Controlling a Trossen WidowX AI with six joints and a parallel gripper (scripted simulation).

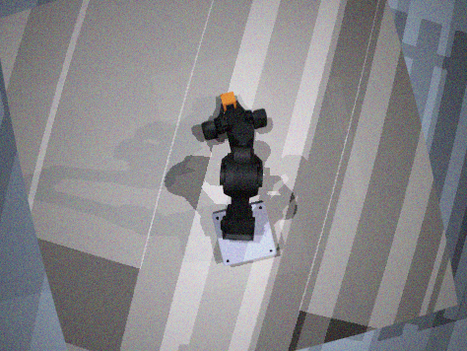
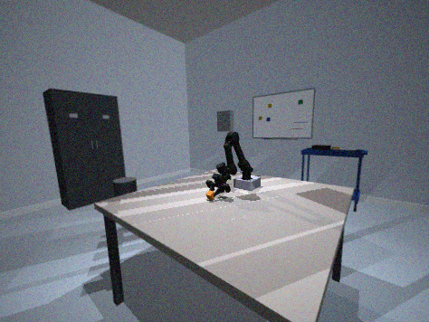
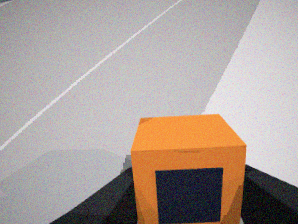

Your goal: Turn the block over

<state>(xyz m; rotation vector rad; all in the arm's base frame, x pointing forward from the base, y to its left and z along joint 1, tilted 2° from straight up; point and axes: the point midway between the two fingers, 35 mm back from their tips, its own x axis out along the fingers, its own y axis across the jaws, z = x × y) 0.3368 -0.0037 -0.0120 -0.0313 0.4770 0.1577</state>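
Now: gripper tip 10 mm past the orange block.
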